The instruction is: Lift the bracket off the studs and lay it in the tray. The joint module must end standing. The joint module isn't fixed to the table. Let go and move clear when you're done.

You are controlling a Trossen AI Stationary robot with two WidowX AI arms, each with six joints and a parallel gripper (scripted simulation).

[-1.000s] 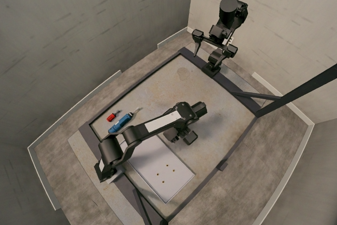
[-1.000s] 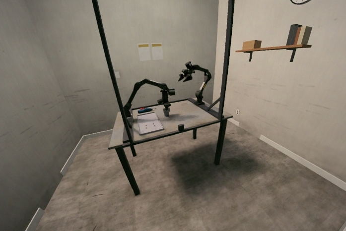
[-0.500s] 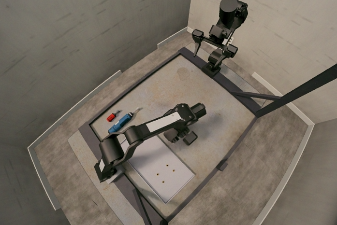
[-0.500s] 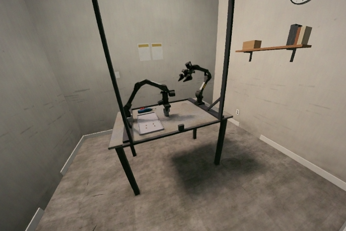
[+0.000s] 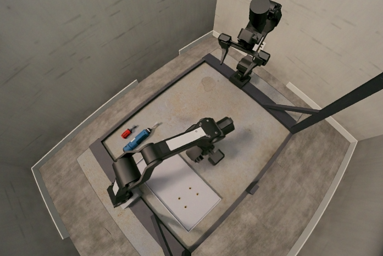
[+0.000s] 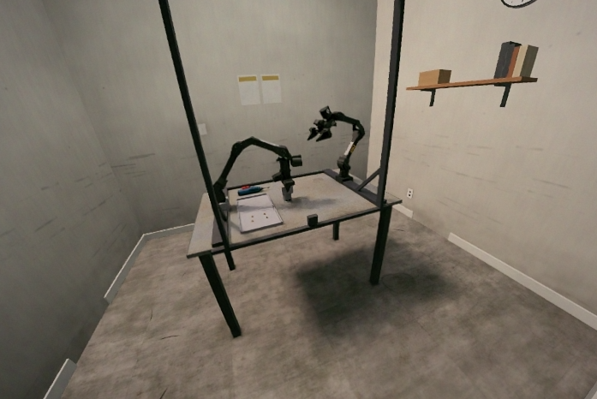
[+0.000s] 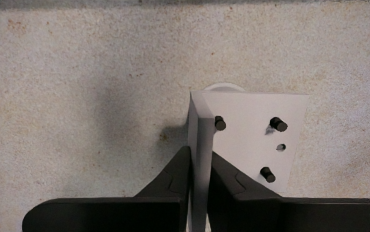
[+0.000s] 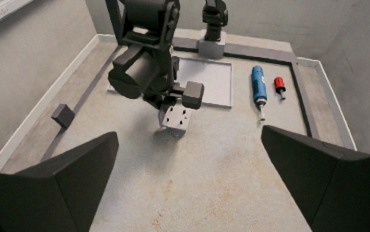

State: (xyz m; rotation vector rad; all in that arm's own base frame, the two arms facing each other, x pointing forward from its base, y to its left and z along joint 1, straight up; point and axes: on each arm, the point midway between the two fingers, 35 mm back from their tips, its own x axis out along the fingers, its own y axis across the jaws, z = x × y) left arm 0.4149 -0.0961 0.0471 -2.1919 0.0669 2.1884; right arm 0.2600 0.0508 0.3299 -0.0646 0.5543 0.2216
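The white L-shaped bracket lies 4 cm below my left hand and 3 cm ahead of it. Also, from my left hand: flat white tray (21 cm to the left, 10 cm below, 1 cm behind); joint module (8 cm below, 3 cm ahead); small red tool (37 cm ahead, 20 cm to the left, 9 cm below).
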